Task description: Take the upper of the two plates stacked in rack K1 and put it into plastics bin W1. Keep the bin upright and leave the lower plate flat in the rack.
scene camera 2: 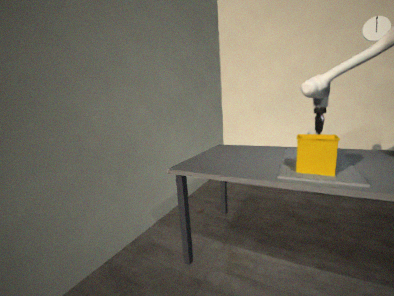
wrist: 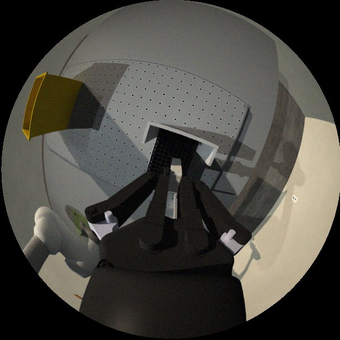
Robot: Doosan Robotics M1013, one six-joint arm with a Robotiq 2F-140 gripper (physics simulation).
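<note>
Plastics bin W1 (scene camera 2: 317, 156) (wrist: 56, 102) is yellow and stands upright on the perforated board. Rack K1 (wrist: 182, 131), a light-grey holder with an end wall and short side parts, stands on the board near the middle of the wrist view. Black mesh plate material (wrist: 170, 147) lies flat in it; the two plates cannot be told apart. My gripper (scene camera 2: 318, 133) (wrist: 174, 165) points down at the near end of the rack, its fingertips together and shut with nothing seen between them. The fingers hide the near part of the plates. In the scene view, the bin hides the rack.
The perforated board (scene camera 2: 356, 180) (wrist: 155, 92) lies on the grey table (scene camera 2: 240, 159) (wrist: 200, 37). In the wrist view, the bin is at the left, apart from the rack. A light-grey near post of the rack shows just below the fingertips. The white arm (scene camera 2: 357, 60) reaches in from the right.
</note>
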